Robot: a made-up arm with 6 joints. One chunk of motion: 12 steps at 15 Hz.
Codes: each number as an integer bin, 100 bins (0 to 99) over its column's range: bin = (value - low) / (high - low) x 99, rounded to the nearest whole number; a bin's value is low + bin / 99 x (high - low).
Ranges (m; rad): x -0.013..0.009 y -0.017..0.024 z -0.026..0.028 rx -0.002..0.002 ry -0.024..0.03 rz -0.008..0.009
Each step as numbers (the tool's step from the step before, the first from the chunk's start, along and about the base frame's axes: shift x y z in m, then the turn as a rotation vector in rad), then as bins.
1 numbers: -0.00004 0.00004 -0.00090 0.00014 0.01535 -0.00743
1 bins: 58 41 46 53 72 3
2 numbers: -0.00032 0.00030 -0.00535 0.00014 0.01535 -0.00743
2 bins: 57 42 38 53 72 3
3 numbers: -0.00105 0.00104 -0.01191 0.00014 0.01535 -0.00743
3 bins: 54 44 26 53 72 3
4 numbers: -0.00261 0.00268 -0.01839 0.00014 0.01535 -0.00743
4 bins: 47 48 14 53 72 3
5 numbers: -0.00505 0.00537 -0.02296 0.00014 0.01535 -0.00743
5 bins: 36 54 6 53 72 3
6 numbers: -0.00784 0.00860 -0.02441 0.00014 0.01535 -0.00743
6 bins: 23 62 3 53 72 3
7 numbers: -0.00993 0.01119 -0.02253 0.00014 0.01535 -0.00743
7 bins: 14 68 6 53 72 3
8 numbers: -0.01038 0.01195 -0.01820 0.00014 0.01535 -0.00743
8 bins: 12 70 14 53 72 3
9 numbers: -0.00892 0.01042 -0.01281 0.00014 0.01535 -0.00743
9 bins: 18 66 24 53 72 3
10 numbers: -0.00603 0.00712 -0.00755 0.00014 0.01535 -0.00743
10 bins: 31 58 34 53 72 3
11 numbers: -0.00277 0.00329 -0.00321 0.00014 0.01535 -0.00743
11 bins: 46 49 42 53 72 3
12 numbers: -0.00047 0.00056 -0.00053 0.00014 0.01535 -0.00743
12 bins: 56 42 47 53 72 3
